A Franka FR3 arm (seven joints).
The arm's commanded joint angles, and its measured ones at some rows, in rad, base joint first. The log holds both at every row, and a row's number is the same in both.
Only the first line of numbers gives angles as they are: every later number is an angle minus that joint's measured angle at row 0.
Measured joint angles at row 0: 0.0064 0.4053 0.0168 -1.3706 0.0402 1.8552 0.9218
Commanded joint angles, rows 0 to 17: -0.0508 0.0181 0.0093 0.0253 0.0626 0.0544 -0.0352; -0.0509 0.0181 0.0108 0.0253 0.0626 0.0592 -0.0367; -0.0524 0.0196 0.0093 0.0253 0.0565 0.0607 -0.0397; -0.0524 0.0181 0.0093 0.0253 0.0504 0.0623 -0.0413; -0.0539 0.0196 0.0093 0.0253 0.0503 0.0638 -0.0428; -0.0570 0.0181 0.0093 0.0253 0.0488 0.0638 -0.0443; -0.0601 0.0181 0.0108 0.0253 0.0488 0.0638 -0.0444; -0.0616 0.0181 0.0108 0.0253 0.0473 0.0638 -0.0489; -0.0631 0.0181 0.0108 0.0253 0.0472 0.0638 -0.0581; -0.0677 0.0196 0.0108 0.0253 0.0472 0.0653 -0.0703; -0.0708 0.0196 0.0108 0.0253 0.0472 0.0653 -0.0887; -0.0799 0.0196 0.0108 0.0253 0.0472 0.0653 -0.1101; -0.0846 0.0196 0.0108 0.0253 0.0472 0.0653 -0.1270; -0.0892 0.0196 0.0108 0.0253 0.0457 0.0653 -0.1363; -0.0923 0.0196 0.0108 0.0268 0.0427 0.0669 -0.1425; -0.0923 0.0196 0.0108 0.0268 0.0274 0.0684 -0.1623; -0.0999 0.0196 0.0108 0.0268 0.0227 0.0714 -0.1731; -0.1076 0.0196 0.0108 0.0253 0.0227 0.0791 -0.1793
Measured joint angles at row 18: -0.0773 0.0005 -0.0006 0.0047 0.0294 0.0521 -0.1271
